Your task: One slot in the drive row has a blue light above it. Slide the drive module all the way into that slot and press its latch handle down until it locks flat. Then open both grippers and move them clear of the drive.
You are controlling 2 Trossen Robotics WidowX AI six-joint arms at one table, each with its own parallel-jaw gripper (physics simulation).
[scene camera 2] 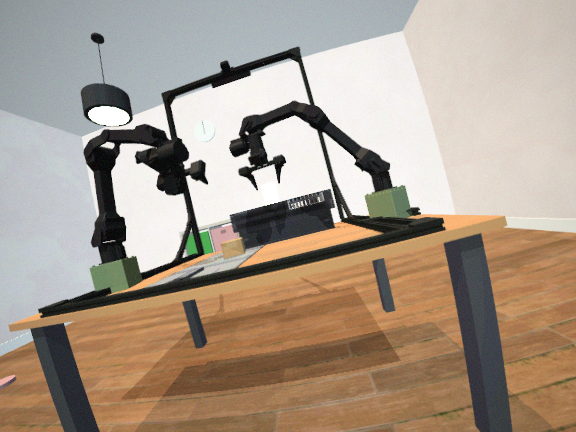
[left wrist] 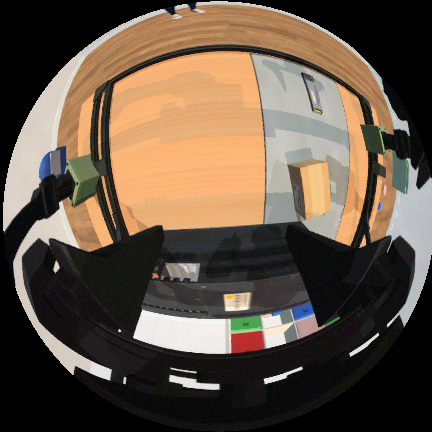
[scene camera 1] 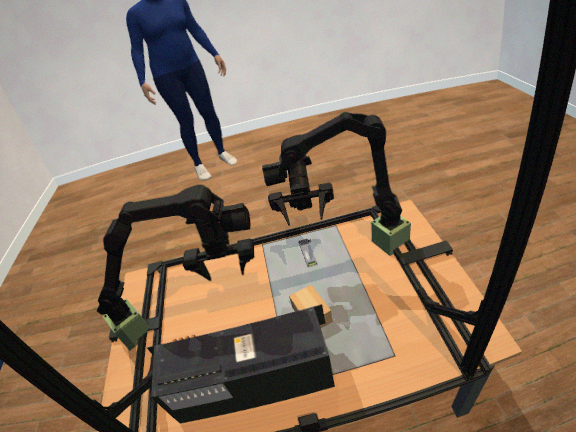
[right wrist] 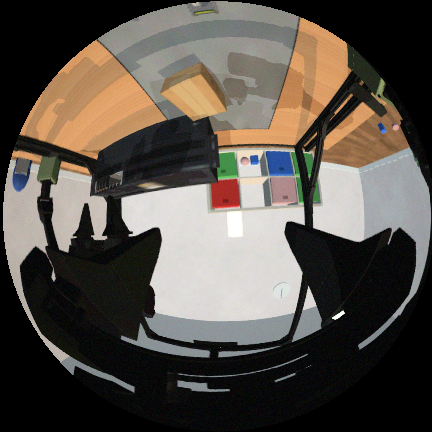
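Where they show: left gripper, fingertip midpoint: (scene camera 2: 268, 187) (left wrist: 226, 231) (scene camera 1: 226, 277) (right wrist: 96, 199); right gripper, fingertip midpoint: (scene camera 2: 197, 186) (scene camera 1: 305, 222) (right wrist: 224, 231); left arm's base, link origin: (scene camera 2: 384, 190) (left wrist: 68, 184) (scene camera 1: 120, 315) (right wrist: 46, 181); right arm's base, link origin: (scene camera 2: 114, 261) (left wrist: 384, 139) (scene camera 1: 391, 222).
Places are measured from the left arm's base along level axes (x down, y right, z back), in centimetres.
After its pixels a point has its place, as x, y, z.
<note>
The drive module (scene camera 1: 308, 253) {9.6, 25.4, -62.6} (left wrist: 313, 95) {9.5, 25.5, -61.9} lies flat on the grey mat (scene camera 1: 367, 342) {10.5, 63.2, -44.9} (left wrist: 278, 205) {10.5, 43.6, -34.3}, apart from the dark drive chassis (scene camera 1: 287, 345) {-6.9, 54.3, -24.8} (scene camera 2: 285, 226) {4.7, 38.9, -19.5} (left wrist: 215, 295) {-6.9, 41.5, -16.5} (right wrist: 160, 155) {-1.4, 44.8, -27.6}. Its near end shows at the top edge of the right wrist view. The drive row (left wrist: 181, 271) {-2.4, 36.3, -12.1} shows in the left wrist view, with a tiny blue light near its lower edge; which slot it marks is too small to tell. My left gripper (scene camera 1: 226, 276) {-12.6, 29.4, -28.1} (scene camera 2: 268, 185) {-12.6, 29.4, -28.1} (left wrist: 226, 231) {-12.6, 29.4, -28.1} is open and empty, above the table behind the chassis. My right gripper (scene camera 1: 305, 221) {-18.4, 37.9, -52.5} (right wrist: 224, 231) {-18.4, 37.9, -52.5} is open and empty, high near the table's far edge.
A cardboard box (scene camera 1: 311, 304) {4.5, 44.2, -43.2} (scene camera 2: 233, 247) {7.1, 37.6, -45.0} (left wrist: 315, 190) {4.5, 42.9, -42.9} (right wrist: 195, 95) {4.5, 42.4, -44.4} stands on the mat between the module and the chassis, close to the chassis end. Black frame rails (scene camera 1: 300, 231) {9.7, 14.7, -70.3} edge the table, and frame posts (scene camera 1: 527, 165) {-53.1, 89.6, -51.2} rise beside it. A person (scene camera 1: 167, 45) stands beyond the table.
</note>
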